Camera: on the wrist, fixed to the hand. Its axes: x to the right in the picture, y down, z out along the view.
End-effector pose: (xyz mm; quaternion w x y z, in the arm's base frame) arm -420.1 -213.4 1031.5 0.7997 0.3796 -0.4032 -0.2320
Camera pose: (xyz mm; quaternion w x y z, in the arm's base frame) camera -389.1 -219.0 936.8 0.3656 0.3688 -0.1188 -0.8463
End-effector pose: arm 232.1 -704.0 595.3 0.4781 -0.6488 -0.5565 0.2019
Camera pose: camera 232.1 -754.5 681.4 0.2597 -0.0902 -0.9473 -0.1647
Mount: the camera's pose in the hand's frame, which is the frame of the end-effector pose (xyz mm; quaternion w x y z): -23.0 -76.6 -59.7 0.6766 -0.1575 -0.1833 -0.6956
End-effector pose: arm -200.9 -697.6 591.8 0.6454 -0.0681 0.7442 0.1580
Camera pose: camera -230.0 -791.3 610.1 0.6723 -0.6364 0.3130 -0.2123
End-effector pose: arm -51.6 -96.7 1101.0 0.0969 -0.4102 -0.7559 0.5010
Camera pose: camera -43.6 -85.1 1199.8 0.2109 0.3248 -0.8934 0.2277
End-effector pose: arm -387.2 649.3 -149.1 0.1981 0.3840 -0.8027 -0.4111
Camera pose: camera -300.2 608.8 -176.5 0.2386 -0.7116 0.2475 0.6127
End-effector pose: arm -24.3 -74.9 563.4 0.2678 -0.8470 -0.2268 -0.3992
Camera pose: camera -116.5 -59.0 598.0 0.2715 0.5307 0.7288 0.3369
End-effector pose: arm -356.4 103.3 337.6 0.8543 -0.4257 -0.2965 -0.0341
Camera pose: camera -370.6 5.5 351.9 0.4329 -0.2226 -0.6479 -0.5859
